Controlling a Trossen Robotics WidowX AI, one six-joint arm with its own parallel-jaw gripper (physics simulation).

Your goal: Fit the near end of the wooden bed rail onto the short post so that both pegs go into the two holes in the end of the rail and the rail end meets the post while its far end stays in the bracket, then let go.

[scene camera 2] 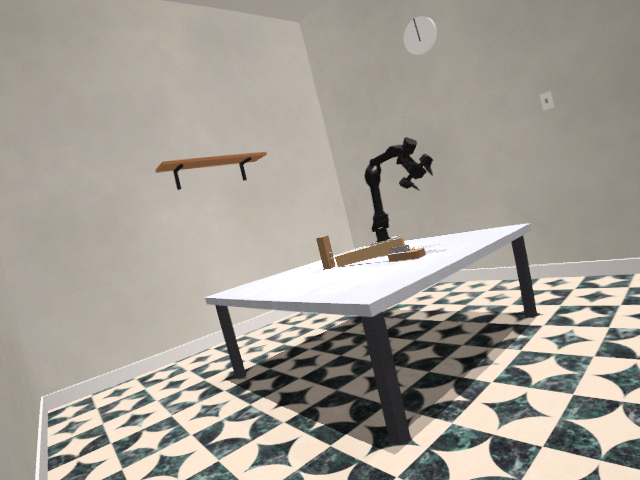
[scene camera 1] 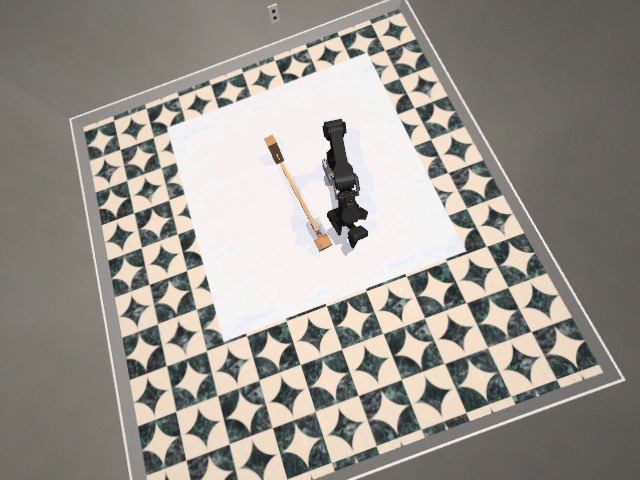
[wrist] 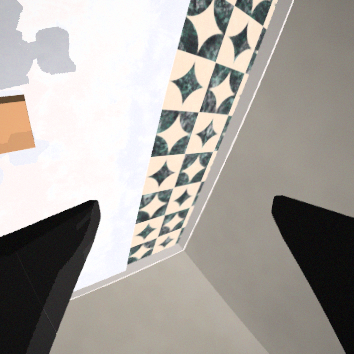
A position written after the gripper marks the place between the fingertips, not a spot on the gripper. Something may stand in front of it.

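Observation:
Open and holding nothing, the gripper (scene camera 1: 346,241) (wrist: 187,206) appears in both of those views. The scene also has a wooden bed rail (scene camera 2: 382,249), and in the wrist view the rail is out of frame.

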